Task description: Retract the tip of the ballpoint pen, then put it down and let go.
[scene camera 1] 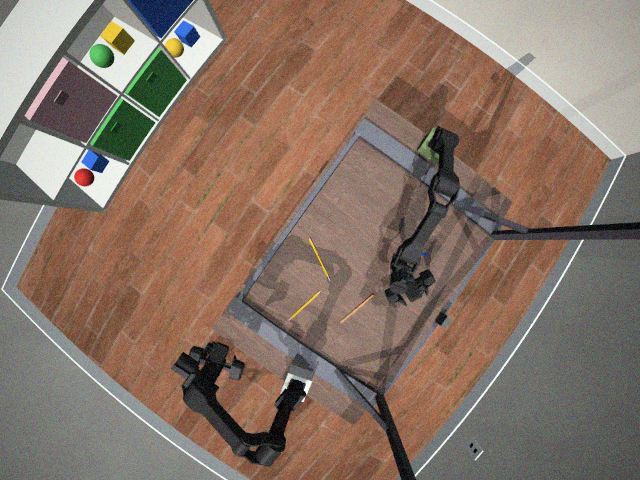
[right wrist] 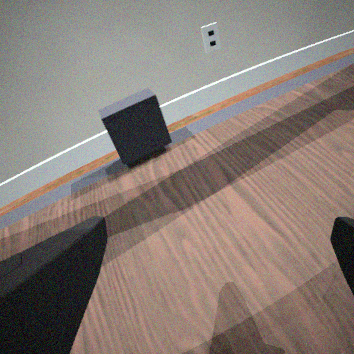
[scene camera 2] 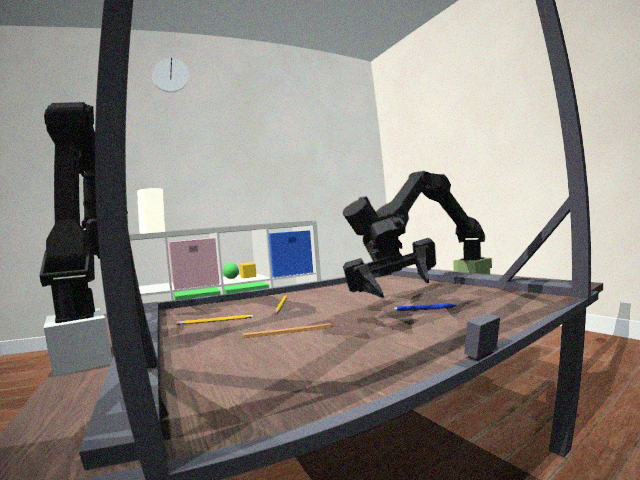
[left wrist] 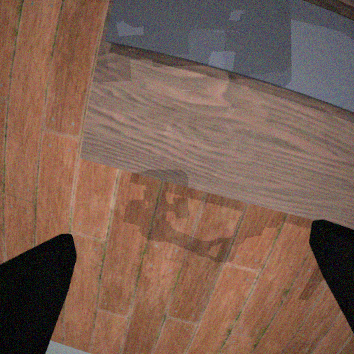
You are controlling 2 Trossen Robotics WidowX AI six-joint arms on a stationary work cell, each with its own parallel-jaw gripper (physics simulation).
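Places are measured from the left arm's base along level axes (x ahead, y left, z up), in centimetres.
Pixels of known places: left gripper, fingertip midpoint: [scene camera 2: 98, 256] [left wrist: 193, 240]; right gripper, fingertip midpoint: [scene camera 1: 416, 300] [right wrist: 221, 229] [scene camera 2: 405, 288]; left arm's base, link origin: [scene camera 1: 295, 387] [scene camera 2: 74, 316]; right arm's base, link origin: [scene camera 1: 437, 144] [scene camera 2: 472, 259].
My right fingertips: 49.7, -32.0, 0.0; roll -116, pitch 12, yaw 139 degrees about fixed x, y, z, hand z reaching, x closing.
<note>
For each thing: its top centre in the pictures, then the offset to it from my right fingertips, as dx, dy, dz. Level surfaces: height alone.
- blue pen, top centre: [scene camera 2: 426, 304] [scene camera 1: 413, 256] +15.8, +5.0, -7.2
- wooden table top, surface height: dz -8.2
- orange-brown stick, top centre: [scene camera 2: 287, 329] [scene camera 1: 356, 309] -12.3, +19.5, -7.5
- dark block, top centre: [right wrist: 125, 102] [scene camera 2: 482, 318] [scene camera 1: 445, 322] -4.6, -16.2, -2.5
A blue pen [scene camera 1: 424, 254] [scene camera 2: 424, 307] lies flat on the wooden table top [scene camera 1: 356, 180] [scene camera 2: 268, 377]. Its pale end is at the left and its dark pointed end at the right in scene camera 2; whether the tip is out is too small to tell. In scene camera 1 the right arm hides most of it. My right gripper [scene camera 1: 416, 298] [scene camera 2: 404, 288] [right wrist: 221, 229] is open and empty, a little above the table near the pen, which does not show in the right wrist view. My left gripper [scene camera 1: 216, 356] [left wrist: 193, 240] is open and empty, outside the table.
Two yellow pencils [scene camera 1: 318, 258] [scene camera 2: 214, 320] and an orange-brown stick [scene camera 1: 356, 308] [scene camera 2: 286, 330] lie on the table. A dark block [scene camera 1: 440, 317] [scene camera 2: 482, 336] [right wrist: 137, 129] stands at the table's edge. Dark posts [scene camera 2: 114, 206] [scene camera 2: 573, 155] rise at its corners.
</note>
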